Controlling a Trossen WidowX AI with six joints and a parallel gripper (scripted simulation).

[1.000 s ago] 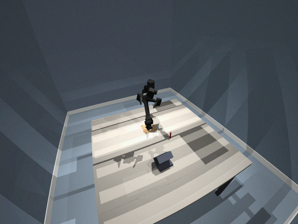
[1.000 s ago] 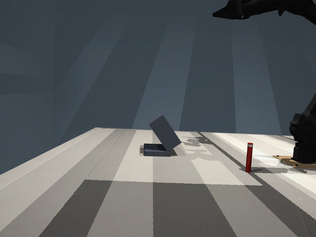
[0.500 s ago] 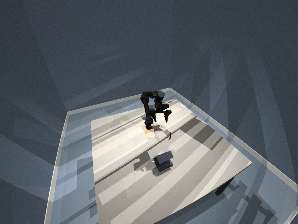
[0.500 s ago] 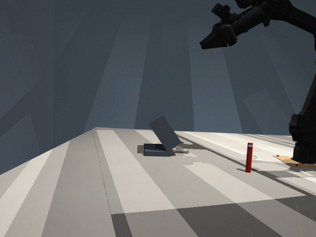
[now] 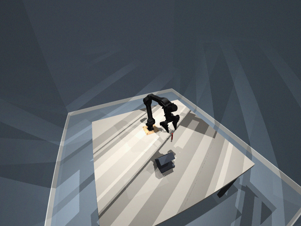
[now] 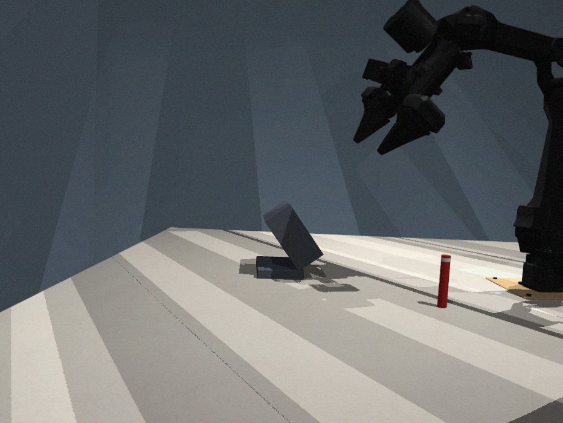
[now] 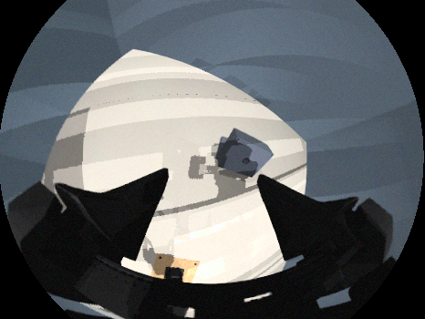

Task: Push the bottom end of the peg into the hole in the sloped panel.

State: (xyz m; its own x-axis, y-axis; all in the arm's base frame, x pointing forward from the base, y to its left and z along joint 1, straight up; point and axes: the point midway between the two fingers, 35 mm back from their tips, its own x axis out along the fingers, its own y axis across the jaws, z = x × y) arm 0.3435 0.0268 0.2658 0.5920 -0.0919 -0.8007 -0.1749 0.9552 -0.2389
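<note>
My gripper tip is 110 mm past the red round peg, 90 mm to the right of it and 180 mm above it. Round my gripper tip: sloped panel: 100 mm ahead, 140 mm to the right, 170 mm below; then dark base block: 120 mm ahead, 140 mm to the right, 230 mm below.
</note>
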